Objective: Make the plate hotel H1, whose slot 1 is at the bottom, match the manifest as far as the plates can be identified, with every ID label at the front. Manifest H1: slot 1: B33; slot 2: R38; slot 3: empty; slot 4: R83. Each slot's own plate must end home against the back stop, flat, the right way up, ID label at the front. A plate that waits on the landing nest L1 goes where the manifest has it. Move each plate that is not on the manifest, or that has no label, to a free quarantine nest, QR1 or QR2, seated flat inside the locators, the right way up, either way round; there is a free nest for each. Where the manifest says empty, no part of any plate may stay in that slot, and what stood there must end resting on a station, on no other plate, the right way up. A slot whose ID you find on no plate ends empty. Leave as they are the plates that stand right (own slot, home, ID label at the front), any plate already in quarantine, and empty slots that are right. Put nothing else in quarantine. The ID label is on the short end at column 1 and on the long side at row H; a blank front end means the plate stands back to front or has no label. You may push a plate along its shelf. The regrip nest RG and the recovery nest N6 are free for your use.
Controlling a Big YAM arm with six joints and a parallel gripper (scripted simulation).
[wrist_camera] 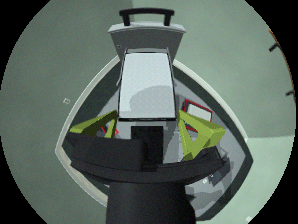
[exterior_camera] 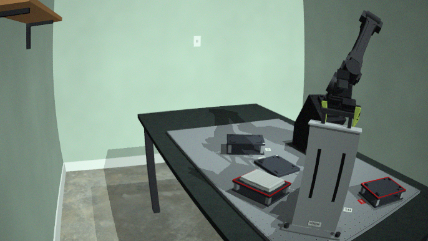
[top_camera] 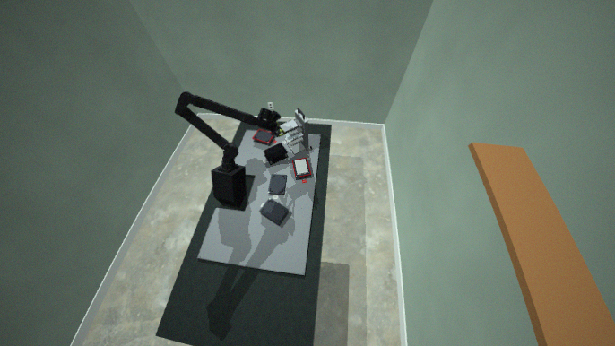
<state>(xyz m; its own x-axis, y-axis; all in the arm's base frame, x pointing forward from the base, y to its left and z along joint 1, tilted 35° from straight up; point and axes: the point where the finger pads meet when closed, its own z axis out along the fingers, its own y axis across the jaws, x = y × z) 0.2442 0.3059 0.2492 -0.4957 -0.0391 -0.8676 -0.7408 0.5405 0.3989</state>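
My gripper is now 6 cm short of the plate, 6 cm to the right of it and 10 cm above it. Also, from my hand: N6 label (7 cm ahead, 42 cm to the right, 26 cm below); then plate hotel H1 (11 cm ahead, 12 cm to the left, 11 cm below).
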